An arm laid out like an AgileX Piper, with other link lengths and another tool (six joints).
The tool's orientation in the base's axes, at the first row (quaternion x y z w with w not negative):
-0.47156 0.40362 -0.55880 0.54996
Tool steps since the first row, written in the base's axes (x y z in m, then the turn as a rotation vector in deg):
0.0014 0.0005 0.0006 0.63 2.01 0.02
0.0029 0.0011 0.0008 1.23 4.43 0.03
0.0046 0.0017 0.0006 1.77 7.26 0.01
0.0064 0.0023 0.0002 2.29 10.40 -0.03
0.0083 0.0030 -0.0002 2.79 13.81 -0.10
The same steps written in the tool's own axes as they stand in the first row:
-0.0004 -0.0003 0.0015 -1.97 -0.01 0.75
-0.0009 -0.0002 0.0031 -4.35 -0.05 1.50
-0.0014 0.0004 0.0047 -7.14 -0.10 2.21
-0.0020 0.0011 0.0064 -10.24 -0.16 2.92
-0.0026 0.0019 0.0082 -13.61 -0.21 3.62

